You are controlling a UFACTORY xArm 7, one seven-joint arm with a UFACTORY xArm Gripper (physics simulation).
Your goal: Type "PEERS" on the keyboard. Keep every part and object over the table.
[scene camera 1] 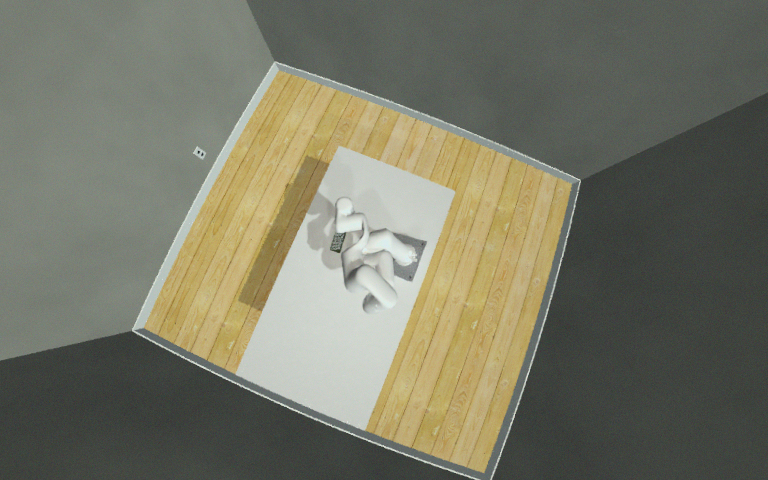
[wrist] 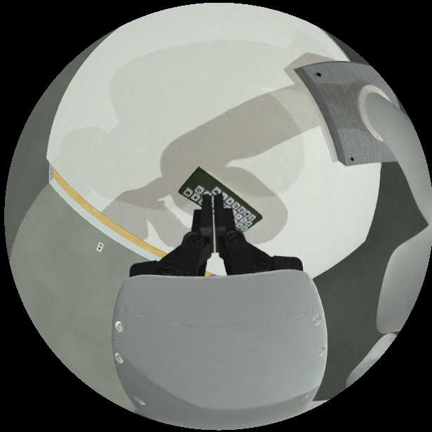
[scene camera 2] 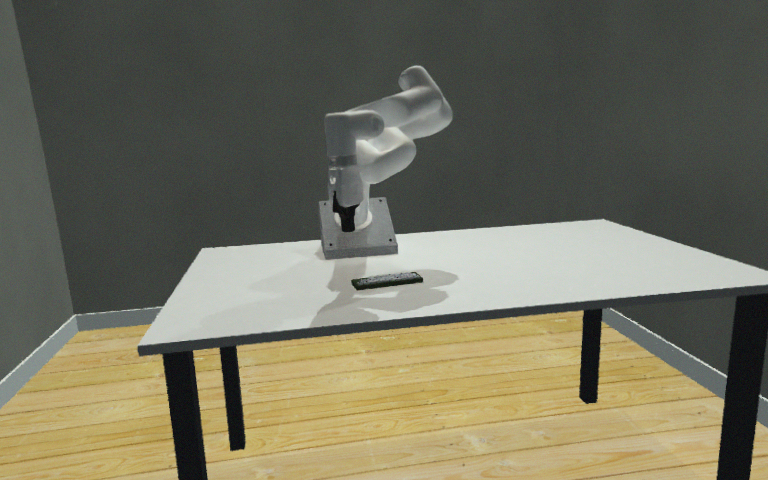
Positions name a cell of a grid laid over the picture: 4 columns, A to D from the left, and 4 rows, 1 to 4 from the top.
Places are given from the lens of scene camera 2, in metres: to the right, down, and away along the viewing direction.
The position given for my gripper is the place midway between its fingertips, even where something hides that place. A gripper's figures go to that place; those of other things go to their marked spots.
my gripper (scene camera 2: B2): -0.10, -0.02, 1.40
keyboard (scene camera 2: C3): 0.03, 0.10, 1.38
